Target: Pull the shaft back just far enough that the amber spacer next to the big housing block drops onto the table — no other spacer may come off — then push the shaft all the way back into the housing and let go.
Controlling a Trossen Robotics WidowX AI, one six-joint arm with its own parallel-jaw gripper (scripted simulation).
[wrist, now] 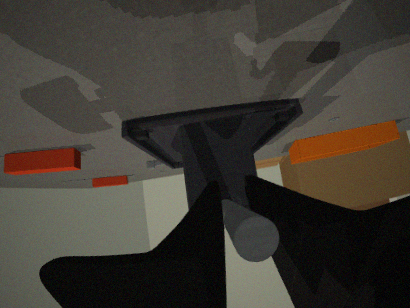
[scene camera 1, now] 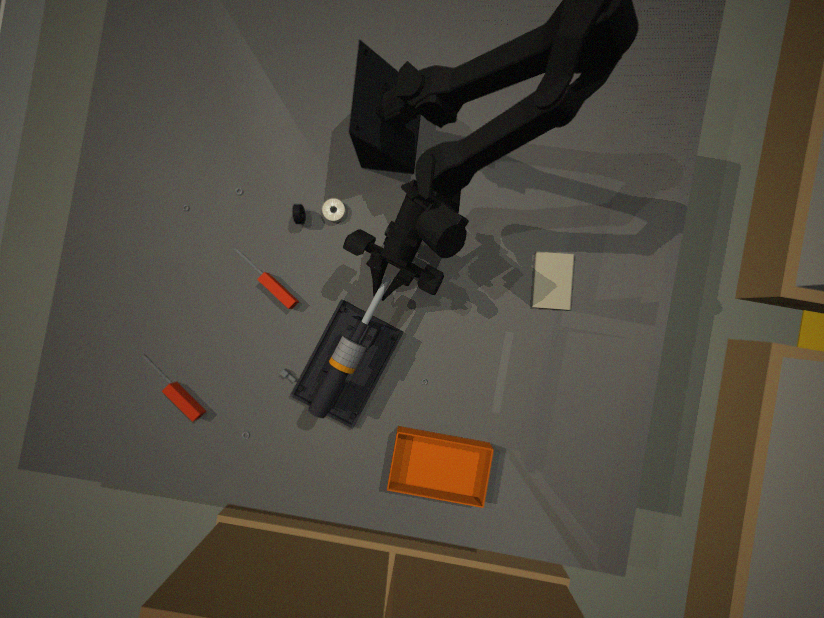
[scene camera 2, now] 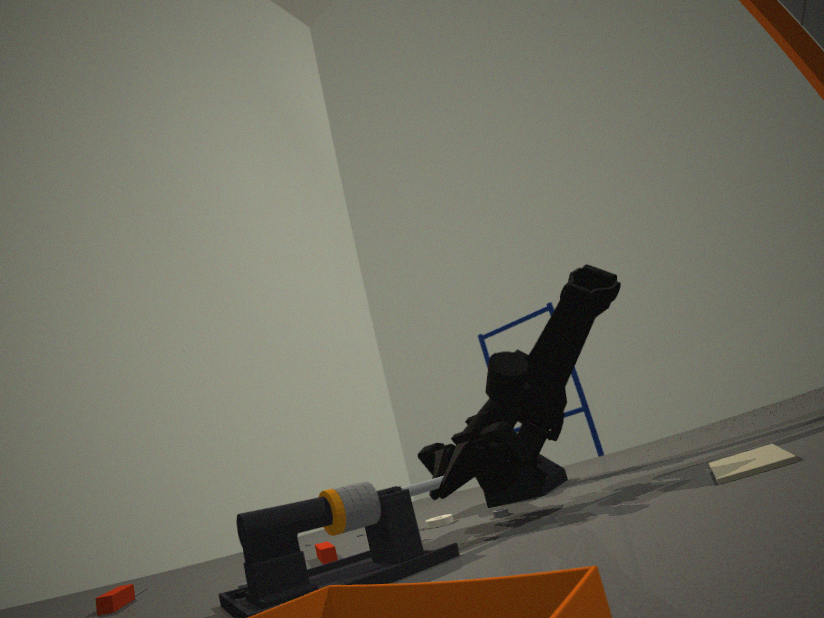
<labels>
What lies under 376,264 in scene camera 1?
The gripper.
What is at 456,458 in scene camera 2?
The gripper.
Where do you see an orange tray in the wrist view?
360,138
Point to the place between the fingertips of the gripper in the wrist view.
231,186
</labels>
